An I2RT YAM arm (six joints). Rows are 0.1 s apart.
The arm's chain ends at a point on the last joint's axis. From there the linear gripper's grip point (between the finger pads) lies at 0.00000 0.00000 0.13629 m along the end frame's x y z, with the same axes.
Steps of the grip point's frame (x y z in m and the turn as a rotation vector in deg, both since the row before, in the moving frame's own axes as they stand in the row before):
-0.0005, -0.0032, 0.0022, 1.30, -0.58, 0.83
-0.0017, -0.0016, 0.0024, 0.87, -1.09, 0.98
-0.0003, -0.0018, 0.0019, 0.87, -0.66, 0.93
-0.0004, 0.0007, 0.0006, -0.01, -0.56, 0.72
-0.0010, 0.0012, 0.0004, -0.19, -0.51, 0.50
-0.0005, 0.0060, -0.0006, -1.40, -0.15, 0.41
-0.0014, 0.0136, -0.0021, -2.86, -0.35, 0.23
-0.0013, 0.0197, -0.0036, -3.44, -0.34, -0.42
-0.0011, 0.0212, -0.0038, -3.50, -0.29, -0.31
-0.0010, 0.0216, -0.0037, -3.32, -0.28, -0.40
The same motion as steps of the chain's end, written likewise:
0.0009, -0.0001, 0.0022, 1.30, -0.58, 0.83
0.0009, 0.0005, 0.0024, 0.87, -1.09, 0.98
0.0013, 0.0003, 0.0019, 0.87, -0.66, 0.93
0.0009, 0.0007, 0.0006, -0.01, -0.56, 0.72
0.0002, 0.0008, 0.0004, -0.19, -0.51, 0.50
-0.0001, 0.0027, -0.0006, -1.40, -0.15, 0.41
-0.0006, 0.0068, -0.0019, -2.86, -0.35, 0.23
-0.0005, 0.0115, -0.0034, -3.44, -0.34, -0.42
-0.0004, 0.0129, -0.0035, -3.50, -0.29, -0.31
-0.0004, 0.0137, -0.0035, -3.32, -0.28, -0.40

